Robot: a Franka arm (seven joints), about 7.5 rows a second.
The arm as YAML. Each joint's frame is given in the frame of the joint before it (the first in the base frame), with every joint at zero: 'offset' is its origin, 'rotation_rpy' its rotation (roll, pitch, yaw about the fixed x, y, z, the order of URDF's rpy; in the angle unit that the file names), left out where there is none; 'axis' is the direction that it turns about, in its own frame. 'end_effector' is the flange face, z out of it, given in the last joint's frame.
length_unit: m
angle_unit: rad
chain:
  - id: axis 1
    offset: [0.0, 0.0, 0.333]
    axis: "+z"
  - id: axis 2
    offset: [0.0, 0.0, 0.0]
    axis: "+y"
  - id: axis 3
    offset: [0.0, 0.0, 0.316]
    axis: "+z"
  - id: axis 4
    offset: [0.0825, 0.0, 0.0]
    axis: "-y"
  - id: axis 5
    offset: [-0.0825, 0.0, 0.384]
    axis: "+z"
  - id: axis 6
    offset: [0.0, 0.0, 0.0]
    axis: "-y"
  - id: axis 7
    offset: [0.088, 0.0, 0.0]
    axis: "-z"
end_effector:
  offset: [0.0, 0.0, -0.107]
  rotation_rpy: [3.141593, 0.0, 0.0]
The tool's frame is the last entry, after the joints.
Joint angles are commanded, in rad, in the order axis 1, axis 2, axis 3, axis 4, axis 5, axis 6, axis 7. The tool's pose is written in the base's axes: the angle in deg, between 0 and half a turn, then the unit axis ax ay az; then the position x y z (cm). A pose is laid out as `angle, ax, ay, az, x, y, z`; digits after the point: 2 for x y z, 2 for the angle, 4 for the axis.
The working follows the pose.
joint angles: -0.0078 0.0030 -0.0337 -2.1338 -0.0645 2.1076 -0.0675
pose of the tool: 176.94, 0.9994, 0.0299, -0.0161, 53.61, -2.53, 40.30
Where each joint sits with the arm in this pose, in the base's axes (m; each line is computed from the numbers above, not from the rounded line before):
axis 1: 0.0000 0.0000 0.3330
axis 2: 0.0000 0.0000 0.3330
axis 3: 0.0009 0.0000 0.6490
axis 4: 0.0834 -0.0034 0.6488
axis 5: 0.4514 -0.0187 0.5125
axis 6: 0.4514 -0.0187 0.5125
axis 7: 0.5394 -0.0195 0.5098
the tool: 0.5361 -0.0253 0.4030

